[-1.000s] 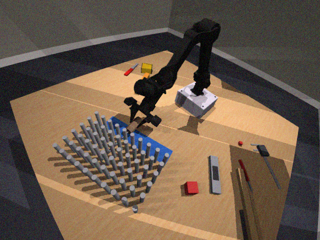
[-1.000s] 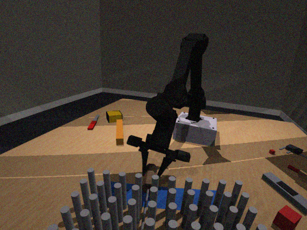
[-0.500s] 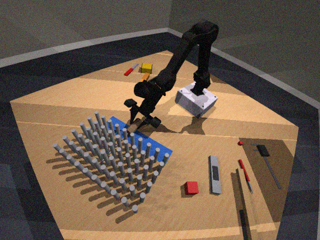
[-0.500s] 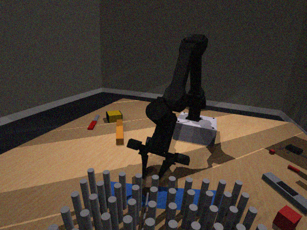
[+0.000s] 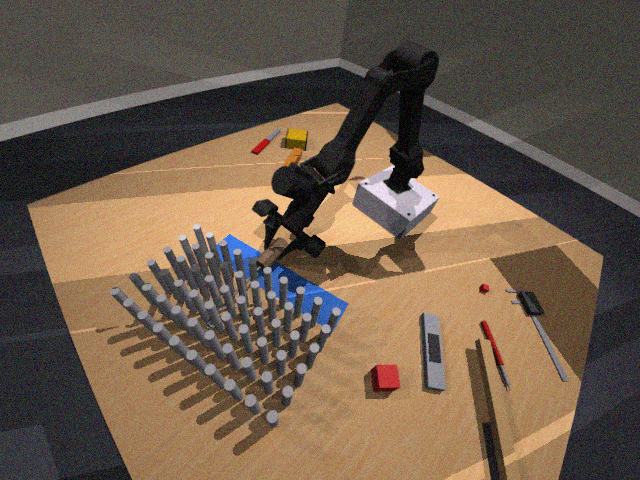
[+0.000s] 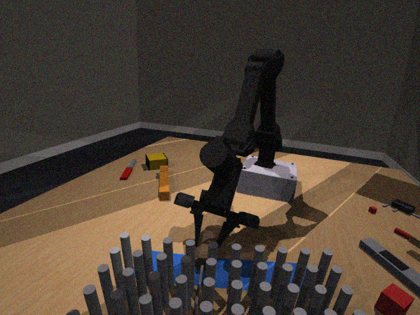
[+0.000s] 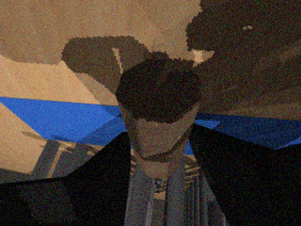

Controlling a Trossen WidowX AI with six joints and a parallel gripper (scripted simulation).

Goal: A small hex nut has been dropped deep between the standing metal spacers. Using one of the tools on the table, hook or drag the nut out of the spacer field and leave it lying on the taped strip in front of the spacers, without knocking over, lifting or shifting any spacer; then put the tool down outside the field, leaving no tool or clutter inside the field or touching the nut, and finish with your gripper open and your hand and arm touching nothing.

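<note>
Now: the blue taped strip 50 mm to the left of my gripper tip, 20 mm below it and 20 mm ahead of it. Also, from my gripper tip: orange handle (300 mm to the right, 230 mm behind); red block (370 mm to the left, 40 mm behind); hook tool (100 mm ahead, 40 mm to the left, 10 mm below).
</note>
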